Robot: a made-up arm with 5 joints. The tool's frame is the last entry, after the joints.
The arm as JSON. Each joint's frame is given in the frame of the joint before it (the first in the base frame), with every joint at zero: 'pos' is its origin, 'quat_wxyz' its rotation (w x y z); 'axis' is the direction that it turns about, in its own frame. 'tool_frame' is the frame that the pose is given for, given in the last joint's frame.
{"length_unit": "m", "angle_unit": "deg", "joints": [
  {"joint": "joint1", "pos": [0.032, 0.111, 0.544], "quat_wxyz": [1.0, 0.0, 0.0, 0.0], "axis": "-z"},
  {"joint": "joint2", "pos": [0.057, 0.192, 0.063], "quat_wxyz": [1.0, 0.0, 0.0, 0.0], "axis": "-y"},
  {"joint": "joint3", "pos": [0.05, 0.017, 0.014], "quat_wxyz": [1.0, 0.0, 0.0, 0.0], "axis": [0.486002, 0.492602, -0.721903]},
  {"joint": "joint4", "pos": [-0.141, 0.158, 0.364], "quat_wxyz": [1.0, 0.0, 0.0, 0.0], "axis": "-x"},
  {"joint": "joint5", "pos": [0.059, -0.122, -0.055], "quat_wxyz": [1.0, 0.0, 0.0, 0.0], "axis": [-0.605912, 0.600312, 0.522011]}
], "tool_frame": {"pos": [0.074, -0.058, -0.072], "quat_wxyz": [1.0, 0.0, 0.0, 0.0]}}
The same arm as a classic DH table. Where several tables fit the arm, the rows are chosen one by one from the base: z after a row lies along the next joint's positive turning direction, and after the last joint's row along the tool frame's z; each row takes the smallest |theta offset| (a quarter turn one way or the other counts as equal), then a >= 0, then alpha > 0; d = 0 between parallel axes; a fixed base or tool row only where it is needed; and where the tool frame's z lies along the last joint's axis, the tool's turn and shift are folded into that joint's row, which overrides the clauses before.
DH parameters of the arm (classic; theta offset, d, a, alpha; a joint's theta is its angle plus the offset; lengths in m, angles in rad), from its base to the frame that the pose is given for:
base (fixed): 1.2901 0 0.1155 3.1416
joint1: 1.2901 -0.607 0.057 -1.5708
joint2: 0.5925 -0.1998 0.0493 2.0859
joint3: -1.2506 -0.2234 0.3357 2.0783
joint4: 1.4538 0.0619 -0.0386 0.9199
joint5: -1.0859 -0.2706 0.0109 1.0216
tool (fixed): -0.79 -0.0148 0 0

